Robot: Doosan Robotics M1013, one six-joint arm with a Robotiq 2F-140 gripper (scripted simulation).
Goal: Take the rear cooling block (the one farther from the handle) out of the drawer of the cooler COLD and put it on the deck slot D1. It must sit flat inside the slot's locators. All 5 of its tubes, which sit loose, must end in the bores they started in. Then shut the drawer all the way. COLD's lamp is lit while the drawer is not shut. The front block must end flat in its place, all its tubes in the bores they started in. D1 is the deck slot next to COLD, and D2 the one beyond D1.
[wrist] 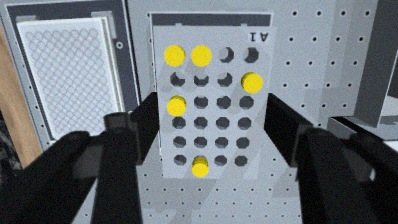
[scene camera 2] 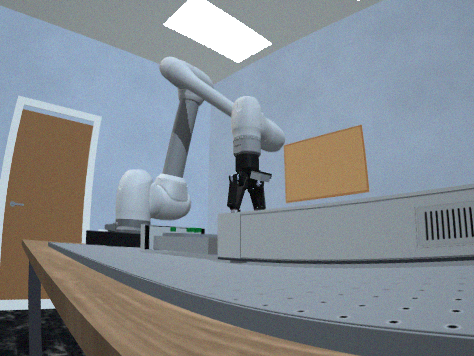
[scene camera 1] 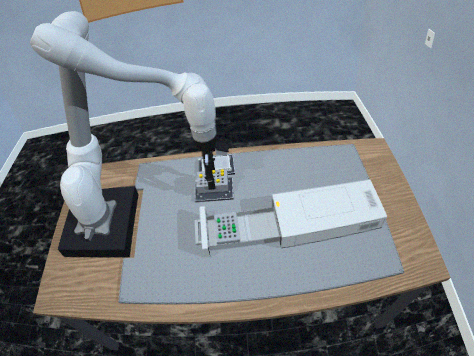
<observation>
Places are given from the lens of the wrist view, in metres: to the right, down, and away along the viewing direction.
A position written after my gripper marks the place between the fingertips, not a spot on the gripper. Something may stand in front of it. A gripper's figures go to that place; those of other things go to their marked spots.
my gripper (wrist: 211, 107): 0.01, 0.00, 0.17
white microplate (wrist: 73, 62): -0.12, -0.05, 0.19
</observation>
